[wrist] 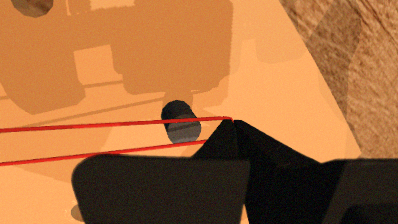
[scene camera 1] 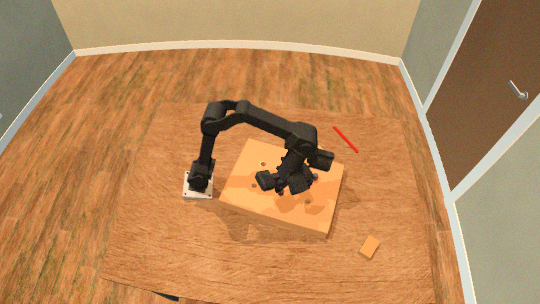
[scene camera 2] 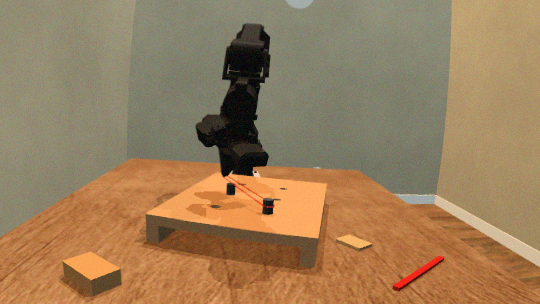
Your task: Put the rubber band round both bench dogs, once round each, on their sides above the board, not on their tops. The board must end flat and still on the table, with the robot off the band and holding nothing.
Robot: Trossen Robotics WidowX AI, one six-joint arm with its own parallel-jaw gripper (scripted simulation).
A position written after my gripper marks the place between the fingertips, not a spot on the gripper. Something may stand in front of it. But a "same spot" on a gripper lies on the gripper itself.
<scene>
my gripper: wrist 231, 128; scene camera 1; scene camera 2
light wooden board: wrist; scene camera 1; scene camera 2 214, 206
same spot on light wooden board: (wrist: 69, 69) = (scene camera 1: 299, 194)
same spot on my gripper: (scene camera 2: 227, 165) = (scene camera 1: 283, 188)
</scene>
